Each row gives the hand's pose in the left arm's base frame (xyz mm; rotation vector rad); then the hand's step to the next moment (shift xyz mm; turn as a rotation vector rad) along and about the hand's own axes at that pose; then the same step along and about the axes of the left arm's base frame.
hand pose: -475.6 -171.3 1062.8 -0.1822 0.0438 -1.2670
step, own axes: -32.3 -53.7 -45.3 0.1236 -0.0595 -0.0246
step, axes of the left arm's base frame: -66.5 10.2 -38.2 -0.0223 -0.1374 -0.0063
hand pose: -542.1 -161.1 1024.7 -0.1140 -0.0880 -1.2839
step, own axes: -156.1 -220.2 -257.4 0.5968 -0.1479 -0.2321
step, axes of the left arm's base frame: -254.7 52.6 -267.3 0.0261 -0.6399 -0.1477
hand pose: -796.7 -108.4 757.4 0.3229 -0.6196 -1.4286
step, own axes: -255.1 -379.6 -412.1 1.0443 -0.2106 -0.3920
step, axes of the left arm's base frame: -78.9 135.0 -595.4 0.0770 -1.1109 -0.2202
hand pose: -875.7 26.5 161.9 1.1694 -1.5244 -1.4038
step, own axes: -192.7 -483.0 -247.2 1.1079 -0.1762 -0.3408
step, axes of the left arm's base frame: 357.4 113.7 -436.9 0.0046 -1.1559 -0.1960
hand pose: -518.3 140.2 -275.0 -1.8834 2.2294 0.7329
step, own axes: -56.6 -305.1 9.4 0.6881 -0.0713 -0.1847
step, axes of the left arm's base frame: 301.6 23.5 -69.9 -0.0392 -0.7021 -0.1347
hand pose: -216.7 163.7 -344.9 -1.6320 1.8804 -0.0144
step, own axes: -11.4 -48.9 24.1 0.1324 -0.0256 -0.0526
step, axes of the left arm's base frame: 54.8 8.4 5.8 -0.0050 -0.1445 -0.0076
